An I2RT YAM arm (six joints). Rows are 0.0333 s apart.
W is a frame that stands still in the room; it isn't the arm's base.
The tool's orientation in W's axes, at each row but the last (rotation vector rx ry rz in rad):
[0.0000 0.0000 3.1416]
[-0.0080 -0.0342 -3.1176]
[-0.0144 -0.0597 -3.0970]
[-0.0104 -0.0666 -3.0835]
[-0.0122 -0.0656 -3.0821]
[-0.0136 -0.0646 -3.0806]
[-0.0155 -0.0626 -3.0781]
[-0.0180 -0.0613 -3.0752]
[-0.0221 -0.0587 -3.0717]
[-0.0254 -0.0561 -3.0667]
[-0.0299 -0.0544 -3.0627]
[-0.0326 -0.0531 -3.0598]
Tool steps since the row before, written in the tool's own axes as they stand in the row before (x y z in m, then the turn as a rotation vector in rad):
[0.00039 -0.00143 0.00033 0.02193 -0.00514 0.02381]
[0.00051 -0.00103 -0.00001 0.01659 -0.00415 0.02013]
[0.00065 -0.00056 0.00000 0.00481 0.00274 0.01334]
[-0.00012 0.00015 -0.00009 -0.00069 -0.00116 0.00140]
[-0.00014 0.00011 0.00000 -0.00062 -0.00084 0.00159]
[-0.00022 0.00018 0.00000 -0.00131 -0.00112 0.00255]
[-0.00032 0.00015 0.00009 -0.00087 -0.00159 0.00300]
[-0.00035 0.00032 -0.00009 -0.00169 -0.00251 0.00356]
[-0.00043 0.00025 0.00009 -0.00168 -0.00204 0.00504]
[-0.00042 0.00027 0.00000 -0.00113 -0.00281 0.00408]
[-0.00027 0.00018 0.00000 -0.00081 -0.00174 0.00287]
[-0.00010 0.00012 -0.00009 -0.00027 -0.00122 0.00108]
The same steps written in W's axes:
[-0.00039 0.00143 0.00033 -0.02193 0.00514 0.02381]
[-0.00053 0.00102 -0.00003 -0.01659 0.00420 0.02012]
[-0.00067 0.00053 -0.00001 -0.00457 -0.00243 0.01348]
[0.00013 -0.00015 -0.00008 0.00063 0.00126 0.00134]
[0.00015 -0.00010 0.00000 0.00058 0.00094 0.00155]
[0.00023 -0.00017 0.00001 0.00126 0.00130 0.00249]
[0.00033 -0.00013 0.00009 0.00079 0.00176 0.00292]
[0.00037 -0.00030 -0.00008 0.00156 0.00276 0.00344]
[0.00045 -0.00022 0.00009 0.00160 0.00234 0.00493]
[0.00044 -0.00024 0.00000 0.00098 0.00304 0.00396]
[0.00028 -0.00016 0.00000 0.00072 0.00190 0.00279]
[0.00011 -0.00011 -0.00009 0.00019 0.00128 0.00103]

